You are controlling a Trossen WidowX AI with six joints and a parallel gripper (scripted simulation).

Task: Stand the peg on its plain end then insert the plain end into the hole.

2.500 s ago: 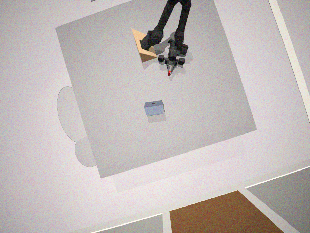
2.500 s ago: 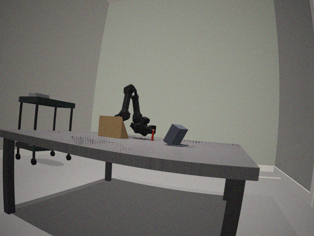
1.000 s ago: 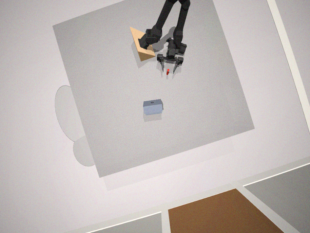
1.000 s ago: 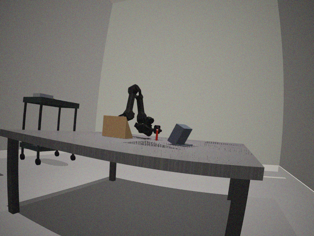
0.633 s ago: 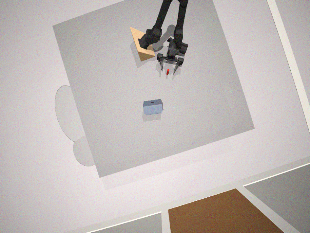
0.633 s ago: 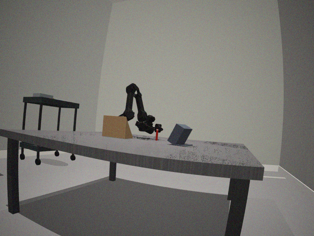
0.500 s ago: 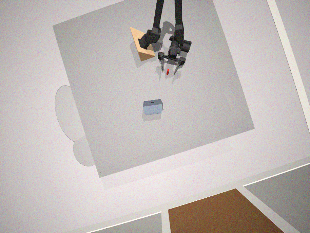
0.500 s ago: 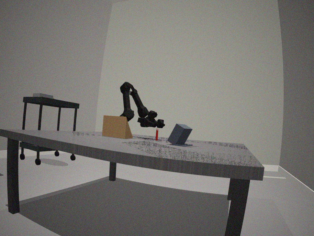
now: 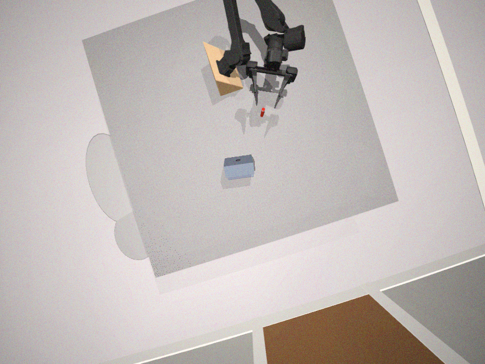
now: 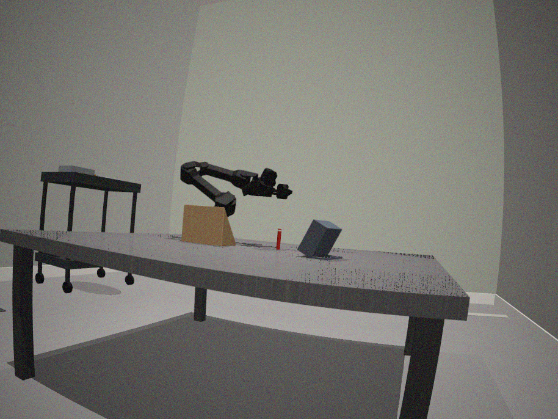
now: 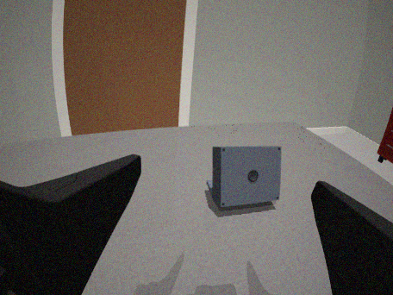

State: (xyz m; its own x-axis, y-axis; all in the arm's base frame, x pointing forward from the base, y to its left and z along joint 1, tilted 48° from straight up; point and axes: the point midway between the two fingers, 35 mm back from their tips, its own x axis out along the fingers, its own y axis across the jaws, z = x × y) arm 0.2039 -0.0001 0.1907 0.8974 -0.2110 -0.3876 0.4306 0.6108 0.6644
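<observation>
Right now the red peg is 170 mm below my gripper tip. Round my gripper tip: sloped panel: 210 mm ahead, 180 mm to the right, 170 mm below.
</observation>
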